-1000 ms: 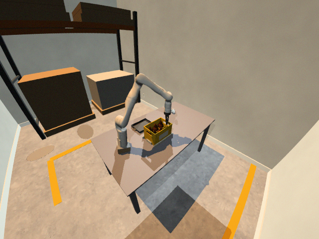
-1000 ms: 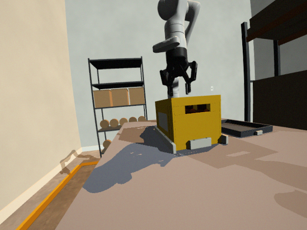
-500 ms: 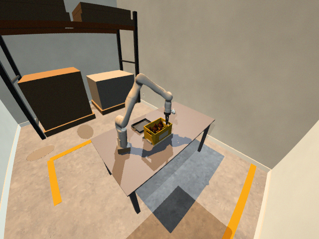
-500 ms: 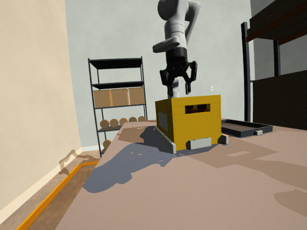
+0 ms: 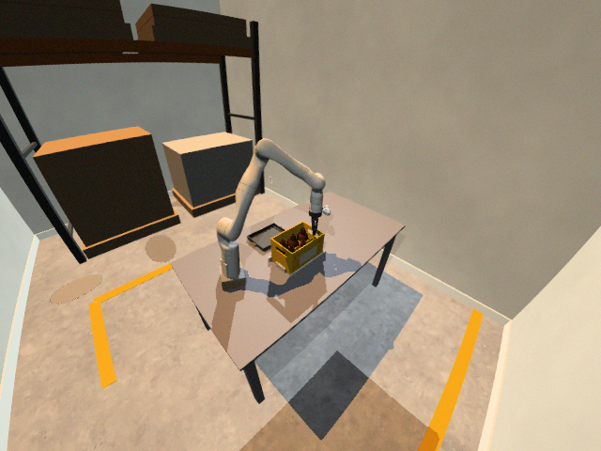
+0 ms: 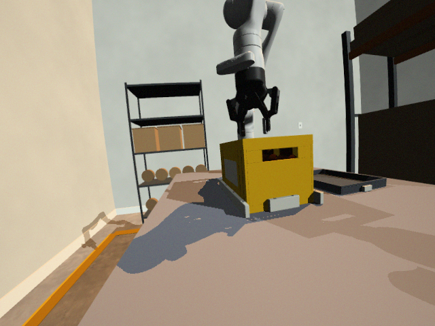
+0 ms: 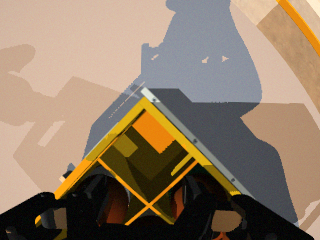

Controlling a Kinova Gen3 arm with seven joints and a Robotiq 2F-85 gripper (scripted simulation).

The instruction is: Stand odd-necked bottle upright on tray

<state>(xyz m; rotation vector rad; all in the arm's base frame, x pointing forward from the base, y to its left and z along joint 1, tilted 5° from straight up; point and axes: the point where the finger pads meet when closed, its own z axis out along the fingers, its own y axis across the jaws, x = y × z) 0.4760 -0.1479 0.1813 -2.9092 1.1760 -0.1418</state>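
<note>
Right now my hand is 9 cm past the yellow crate, 4 cm to the right of it and 12 cm above it. The rest, counted from my hand: dark tray: 9 cm behind, 33 cm to the left, 19 cm below; then brown bottle: 18 cm behind, 11 cm below.
</note>
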